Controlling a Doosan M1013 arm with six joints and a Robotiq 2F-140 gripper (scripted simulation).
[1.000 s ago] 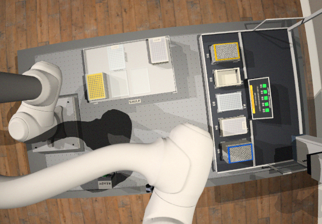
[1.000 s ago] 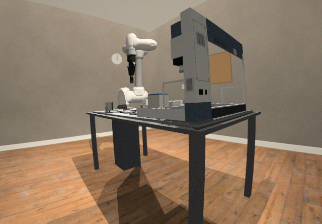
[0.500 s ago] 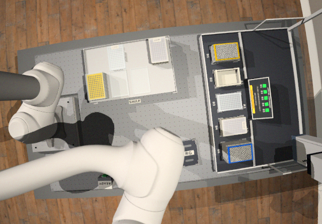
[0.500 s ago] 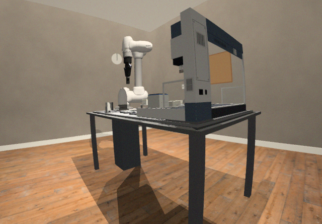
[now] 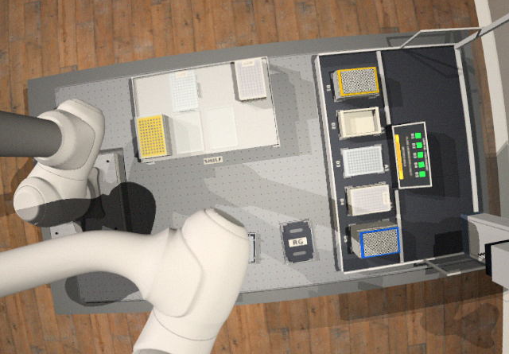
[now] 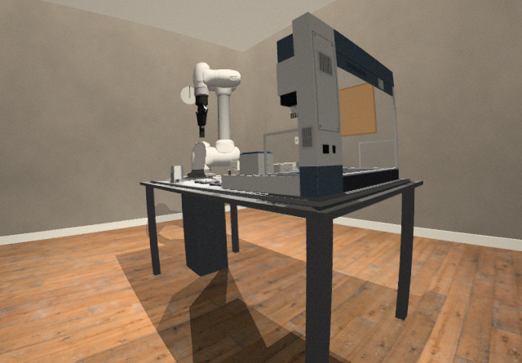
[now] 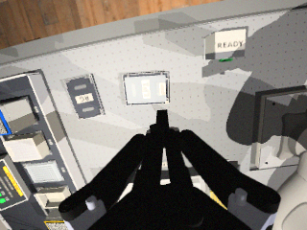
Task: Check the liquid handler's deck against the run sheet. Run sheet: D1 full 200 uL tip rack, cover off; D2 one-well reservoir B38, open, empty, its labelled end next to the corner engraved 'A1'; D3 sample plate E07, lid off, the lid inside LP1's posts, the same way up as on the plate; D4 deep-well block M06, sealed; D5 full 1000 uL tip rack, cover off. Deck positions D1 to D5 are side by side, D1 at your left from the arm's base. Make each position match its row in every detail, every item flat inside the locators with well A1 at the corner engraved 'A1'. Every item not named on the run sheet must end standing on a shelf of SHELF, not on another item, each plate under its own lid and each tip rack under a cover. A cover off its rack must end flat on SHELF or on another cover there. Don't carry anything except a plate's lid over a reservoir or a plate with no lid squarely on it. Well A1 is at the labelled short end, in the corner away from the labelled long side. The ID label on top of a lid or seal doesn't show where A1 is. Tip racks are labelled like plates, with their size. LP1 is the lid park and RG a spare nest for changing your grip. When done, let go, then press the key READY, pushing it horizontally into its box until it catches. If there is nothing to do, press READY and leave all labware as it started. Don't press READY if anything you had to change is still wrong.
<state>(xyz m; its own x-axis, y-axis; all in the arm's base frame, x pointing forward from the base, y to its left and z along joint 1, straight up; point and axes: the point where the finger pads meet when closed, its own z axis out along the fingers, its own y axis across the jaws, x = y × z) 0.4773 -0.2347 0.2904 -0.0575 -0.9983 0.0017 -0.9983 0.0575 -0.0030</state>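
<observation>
Now: the READY key box 240 mm below my hand, 180 mm behind it and 80 mm to the right of it. The rest, counted from my hand: lid (290 mm below, 50 mm ahead, 10 mm to the right); RG nest (300 mm below, 270 mm ahead, 10 mm to the right); LP1 (300 mm below, 50 mm ahead, 10 mm to the right).
</observation>
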